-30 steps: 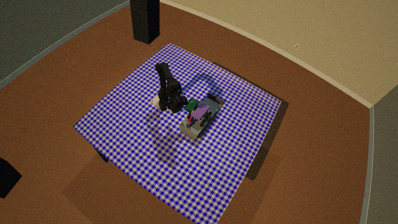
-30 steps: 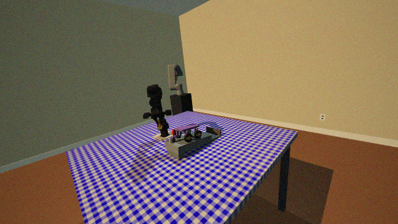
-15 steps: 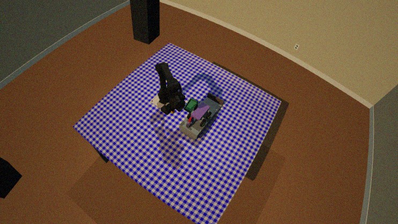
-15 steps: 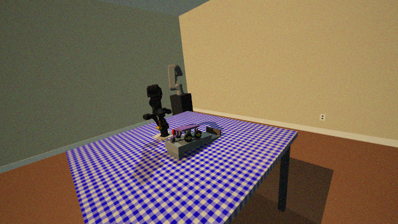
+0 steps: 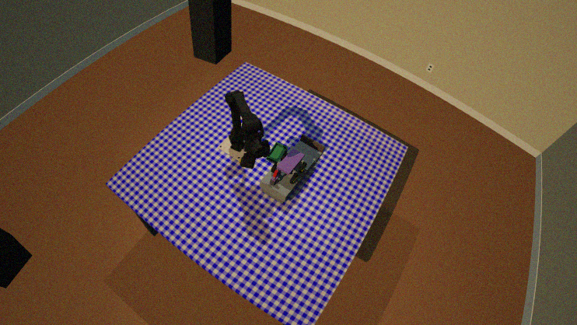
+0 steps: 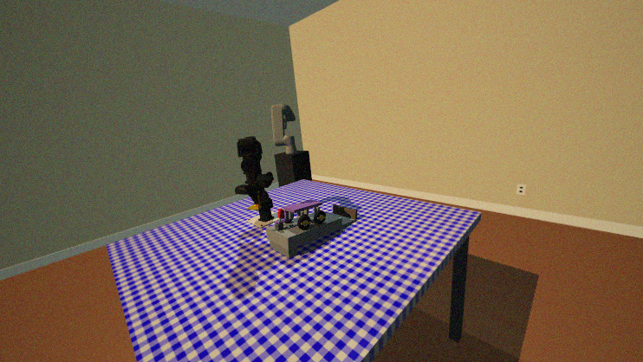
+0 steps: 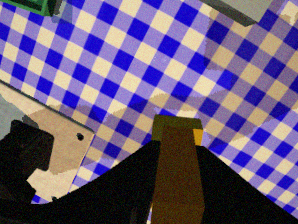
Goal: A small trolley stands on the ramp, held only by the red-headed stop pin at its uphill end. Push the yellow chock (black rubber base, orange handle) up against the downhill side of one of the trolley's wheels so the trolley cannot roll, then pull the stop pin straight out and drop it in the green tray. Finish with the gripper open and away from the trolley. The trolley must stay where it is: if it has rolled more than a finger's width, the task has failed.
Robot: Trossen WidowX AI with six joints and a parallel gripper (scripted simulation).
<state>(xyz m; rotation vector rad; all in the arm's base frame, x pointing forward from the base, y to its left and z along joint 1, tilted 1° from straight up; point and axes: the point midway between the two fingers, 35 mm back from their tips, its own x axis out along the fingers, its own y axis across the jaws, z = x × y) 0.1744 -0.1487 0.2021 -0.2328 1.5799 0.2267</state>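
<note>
Now: the yellow chock 2 cm behind my gripper tip, 1 cm to the right of it and 1 cm below it. The rest, counted from my gripper tip: grey ramp (16 cm ahead, 11 cm to the left, 13 cm below); then purple trolley (16 cm ahead, 10 cm to the left, 6 cm below); then red-headed stop pin (13 cm ahead, 4 cm below).
</note>
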